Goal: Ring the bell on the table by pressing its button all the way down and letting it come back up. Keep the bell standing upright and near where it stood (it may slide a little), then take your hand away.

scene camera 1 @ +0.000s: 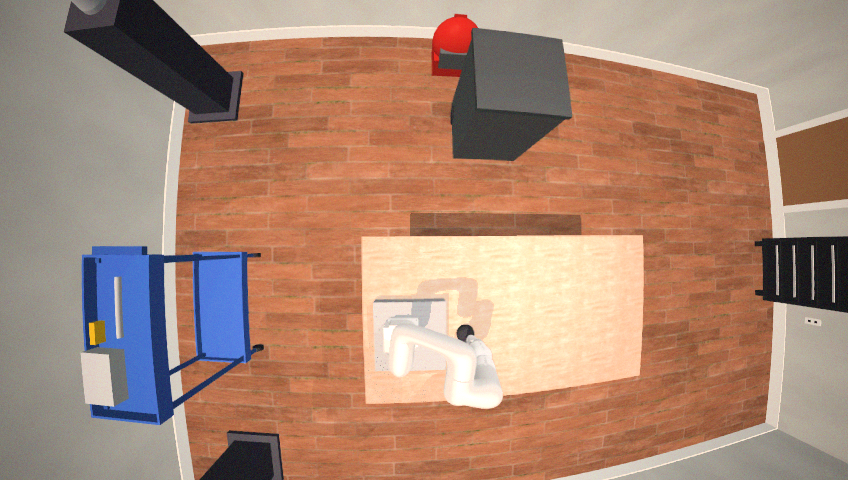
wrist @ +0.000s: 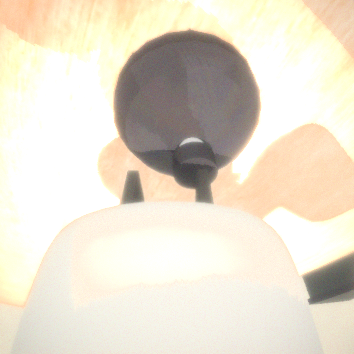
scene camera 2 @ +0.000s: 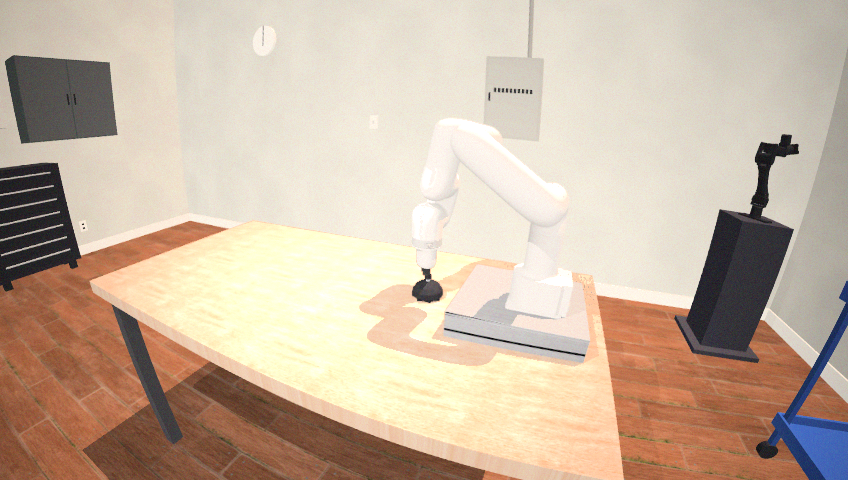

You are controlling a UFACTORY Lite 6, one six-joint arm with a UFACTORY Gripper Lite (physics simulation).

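The black, dome-shaped bell (scene camera 1: 464, 331) (scene camera 2: 427, 292) (wrist: 185, 95) stands upright on the table beside the arm's base. Its small button (wrist: 194, 160) is at the top centre, with a light band below it. My gripper (scene camera 2: 426, 273) (wrist: 168, 179) is open and points down just over the bell. In the wrist view the right finger overlaps the button, and the left finger stands apart from it. In scene camera 2 the fingertips meet the button's top or nearly so; contact and how far the button is down cannot be told. The arm partly hides the fingers in scene camera 1.
The wooden table (scene camera 1: 565, 297) (scene camera 2: 267, 309) carries the arm's grey base plate (scene camera 1: 416, 356) (scene camera 2: 511, 340), close beside the bell. A blue cart (scene camera 1: 157, 339) (scene camera 2: 818, 443) stands beyond the table's base end. A dark grey cabinet (scene camera 1: 520, 74) stands apart from the table.
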